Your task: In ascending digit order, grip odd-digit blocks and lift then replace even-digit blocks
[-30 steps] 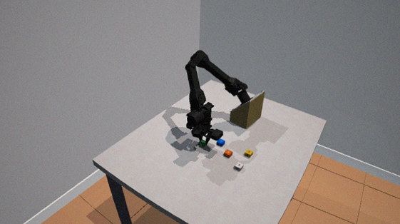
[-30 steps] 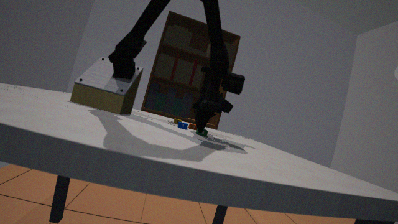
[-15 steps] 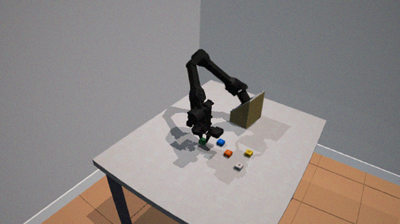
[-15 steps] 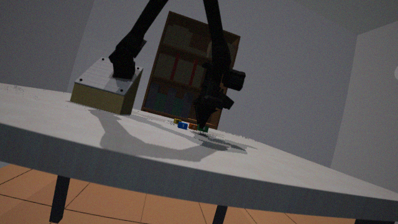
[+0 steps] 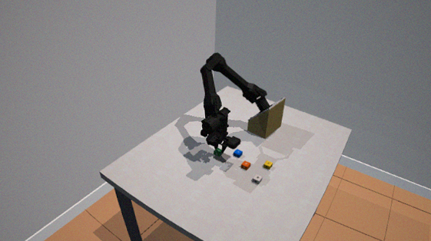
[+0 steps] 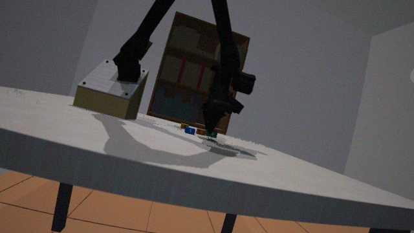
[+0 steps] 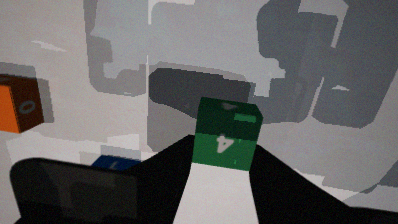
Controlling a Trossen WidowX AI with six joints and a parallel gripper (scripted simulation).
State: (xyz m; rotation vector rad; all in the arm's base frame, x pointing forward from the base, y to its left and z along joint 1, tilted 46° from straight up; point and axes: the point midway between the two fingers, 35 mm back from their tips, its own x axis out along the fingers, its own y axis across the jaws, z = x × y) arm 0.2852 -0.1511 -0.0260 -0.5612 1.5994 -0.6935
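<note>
Now: the white block 230 mm to the left of my gripper tip, 60 mm ahead of it and 10 mm below it. From my gripper tip the other things lie so: blue block 70 mm to the left, 50 mm behind, 10 mm below; then green block 10 mm ahead; then orange block 150 mm to the left, 10 mm below, 10 mm ahead.
</note>
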